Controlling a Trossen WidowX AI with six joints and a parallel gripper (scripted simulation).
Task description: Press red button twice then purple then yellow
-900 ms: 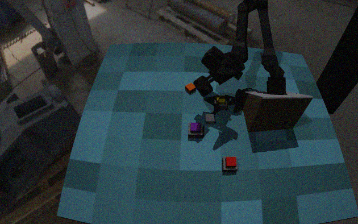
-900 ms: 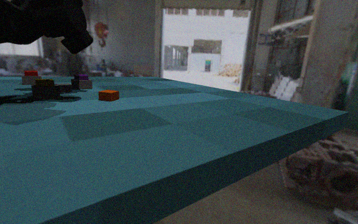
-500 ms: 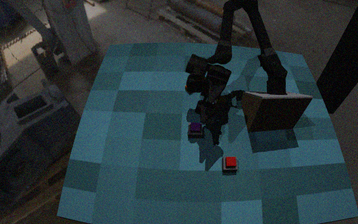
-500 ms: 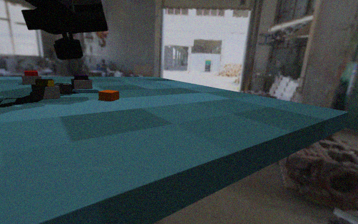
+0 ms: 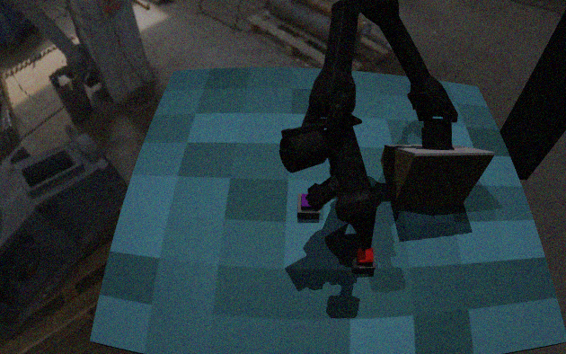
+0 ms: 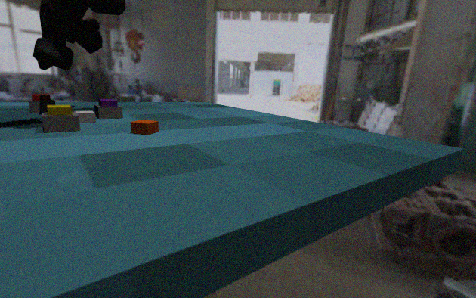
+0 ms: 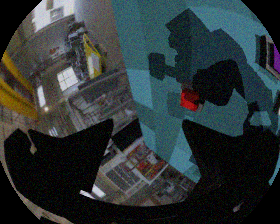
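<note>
Now: the red button 2 cm behind my gripper tip, 1 cm to the right of it and 10 cm below it. The rest, counted from my gripper tip: purple button: 11 cm ahead, 14 cm to the right, 10 cm below; then grey block: 6 cm ahead, 19 cm to the right, 12 cm below; then yellow button: 2 cm ahead, 27 cm to the right, 10 cm below.
</note>
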